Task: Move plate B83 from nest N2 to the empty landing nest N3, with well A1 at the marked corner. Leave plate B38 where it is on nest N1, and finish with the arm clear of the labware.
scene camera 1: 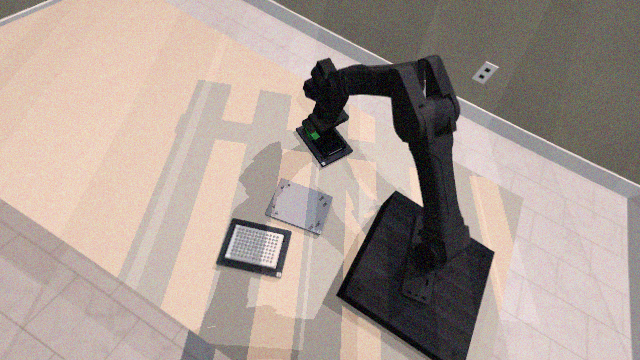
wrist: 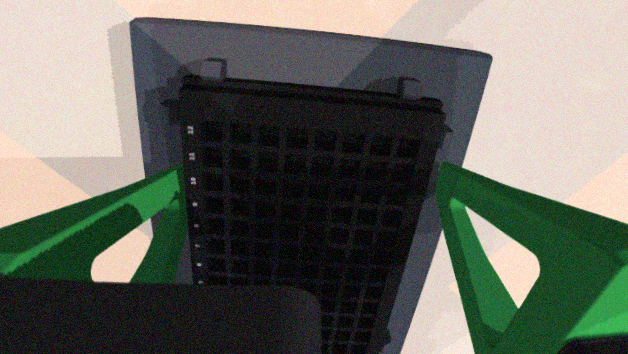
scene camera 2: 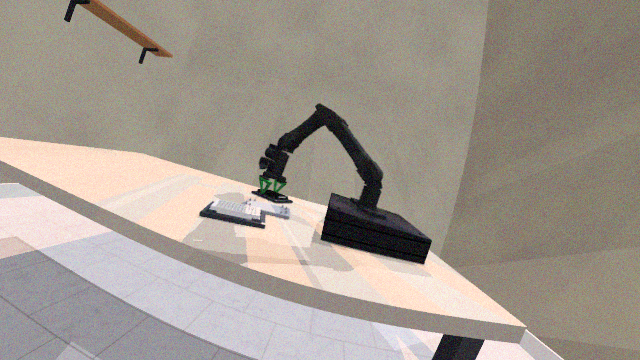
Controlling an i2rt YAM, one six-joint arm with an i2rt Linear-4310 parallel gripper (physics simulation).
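Note:
A black well plate (scene camera 1: 336, 144) (wrist: 300, 215) sits on a dark nest (scene camera 1: 312, 151) (scene camera 2: 286, 201) (wrist: 300, 50) at the back; its row numbers, 12 at the far end, run down its left side in the wrist view. My gripper (scene camera 1: 320, 137) (scene camera 2: 270, 192) (wrist: 314, 177) is open, with its green fingers along both long sides of this plate; whether they touch it I cannot tell. A white well plate (scene camera 1: 255, 246) (scene camera 2: 235, 209) sits on another dark nest (scene camera 1: 284, 252) (scene camera 2: 232, 220). An empty light grey nest (scene camera 1: 300, 206) (scene camera 2: 280, 211) with small pins lies between them. Plate labels are not readable.
The black arm base block (scene camera 1: 380, 280) (scene camera 2: 375, 235) stands to the right of the nests. The arm (scene camera 1: 435, 165) (scene camera 2: 350, 142) arches from it to the back nest. A wooden shelf (scene camera 2: 122, 25) is on the wall, and the table edge (scene camera 2: 240, 270) runs along the front.

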